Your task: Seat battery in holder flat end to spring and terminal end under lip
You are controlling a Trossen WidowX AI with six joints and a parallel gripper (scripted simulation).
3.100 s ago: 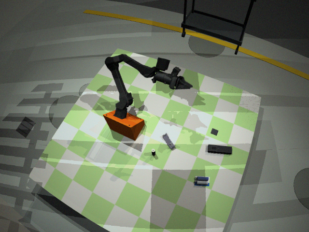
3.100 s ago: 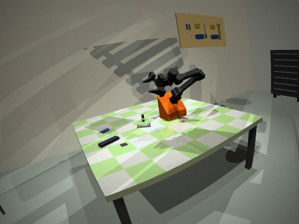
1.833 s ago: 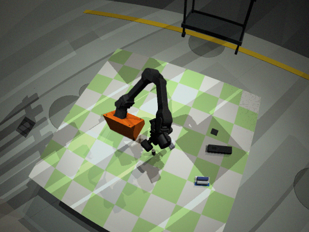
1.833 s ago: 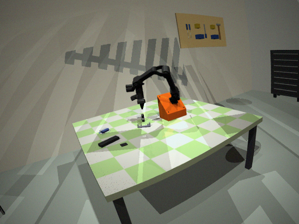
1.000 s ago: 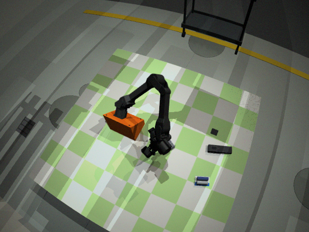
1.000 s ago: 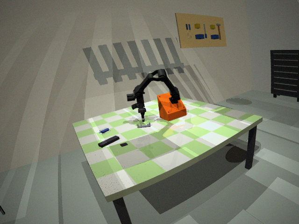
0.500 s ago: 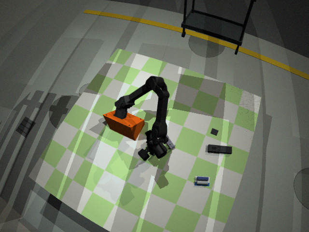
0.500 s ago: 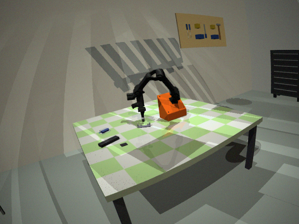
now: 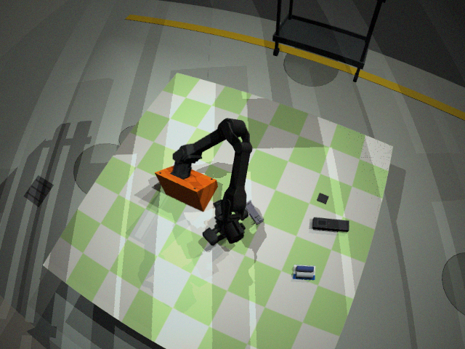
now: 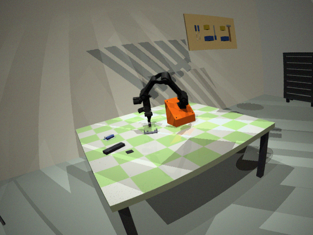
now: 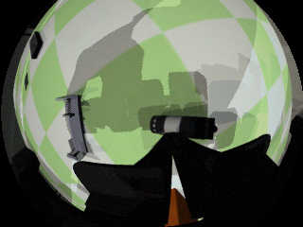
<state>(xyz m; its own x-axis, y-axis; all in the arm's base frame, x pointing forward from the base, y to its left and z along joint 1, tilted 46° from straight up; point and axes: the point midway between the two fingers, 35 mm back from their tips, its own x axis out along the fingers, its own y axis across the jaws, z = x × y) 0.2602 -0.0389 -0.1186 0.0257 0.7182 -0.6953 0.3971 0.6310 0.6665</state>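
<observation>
The battery is 10 mm to the right of my gripper tip and 20 mm below it. From my gripper tip the other things lie so: black square: 320 mm ahead, 320 mm to the left, 40 mm below; then black bar: 390 mm ahead, 210 mm to the left, 30 mm below; then blue-and-white battery pack: 350 mm ahead, 30 mm to the right, 30 mm below.
</observation>
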